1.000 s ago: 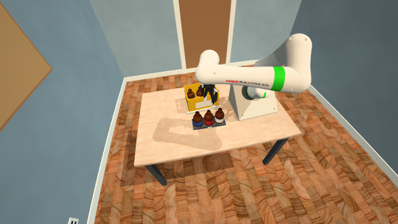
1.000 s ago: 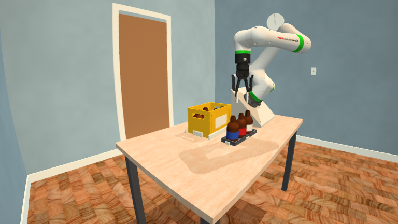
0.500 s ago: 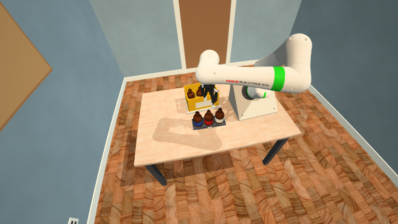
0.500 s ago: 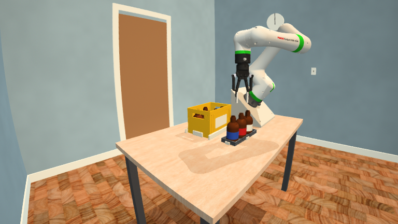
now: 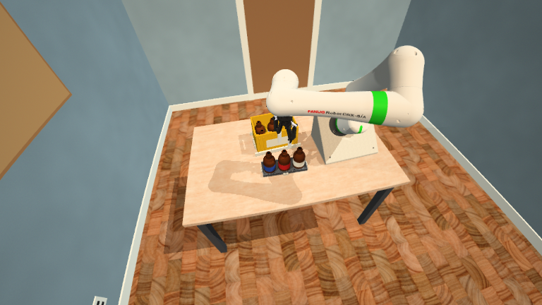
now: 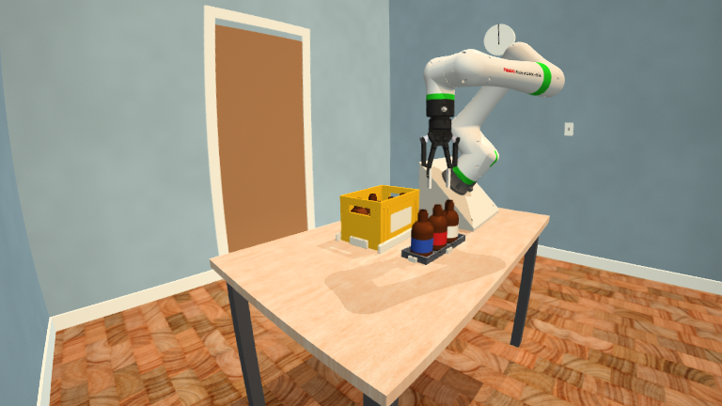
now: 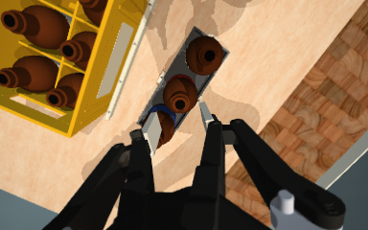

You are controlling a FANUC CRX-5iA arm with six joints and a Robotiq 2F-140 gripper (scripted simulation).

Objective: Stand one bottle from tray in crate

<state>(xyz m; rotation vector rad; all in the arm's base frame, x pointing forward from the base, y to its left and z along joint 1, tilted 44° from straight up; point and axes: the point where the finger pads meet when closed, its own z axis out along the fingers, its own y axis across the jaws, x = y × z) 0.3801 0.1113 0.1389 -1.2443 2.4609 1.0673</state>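
Now: hand 17 cm above the blue-labelled bottle, 9 cm short of it and 1 cm to the right of it. From my hand the other things lie so: yellow crate (23 cm to the right, 17 cm below, 5 cm ahead); then dark tray (24 cm below).
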